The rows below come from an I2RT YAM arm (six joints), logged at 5 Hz.
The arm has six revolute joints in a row. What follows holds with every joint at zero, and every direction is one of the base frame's.
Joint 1 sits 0.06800 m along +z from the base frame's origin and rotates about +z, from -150.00 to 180.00 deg.
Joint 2 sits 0.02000 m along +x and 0.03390 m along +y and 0.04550 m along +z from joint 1 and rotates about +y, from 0.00 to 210.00 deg.
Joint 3 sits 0.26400 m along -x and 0.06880 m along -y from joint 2 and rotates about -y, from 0.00 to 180.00 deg.
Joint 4 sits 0.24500 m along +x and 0.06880 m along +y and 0.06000 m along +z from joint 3 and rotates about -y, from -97.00 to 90.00 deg.
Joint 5 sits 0.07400 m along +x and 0.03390 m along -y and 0.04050 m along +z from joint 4 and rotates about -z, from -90.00 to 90.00 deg.
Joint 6 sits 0.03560 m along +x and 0.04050 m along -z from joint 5 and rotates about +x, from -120.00 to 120.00 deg.
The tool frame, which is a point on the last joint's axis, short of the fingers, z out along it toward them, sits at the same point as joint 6; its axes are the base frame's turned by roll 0.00, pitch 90.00 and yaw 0.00 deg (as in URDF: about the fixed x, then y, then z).
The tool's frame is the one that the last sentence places.
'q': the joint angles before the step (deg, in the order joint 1, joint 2, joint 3, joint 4, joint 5, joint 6). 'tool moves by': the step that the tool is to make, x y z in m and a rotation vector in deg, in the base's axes. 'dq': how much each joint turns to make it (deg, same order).
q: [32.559 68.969 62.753 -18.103 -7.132 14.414]
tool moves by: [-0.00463 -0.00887 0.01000 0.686 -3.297 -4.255]
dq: [-0.558 -2.334 -0.373 1.225 3.866 0.341]
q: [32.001 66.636 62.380 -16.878 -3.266 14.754]
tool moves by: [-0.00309 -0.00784 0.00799 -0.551 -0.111 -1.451]
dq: [-1.026 -1.106 1.307 -2.624 0.587 -0.338]
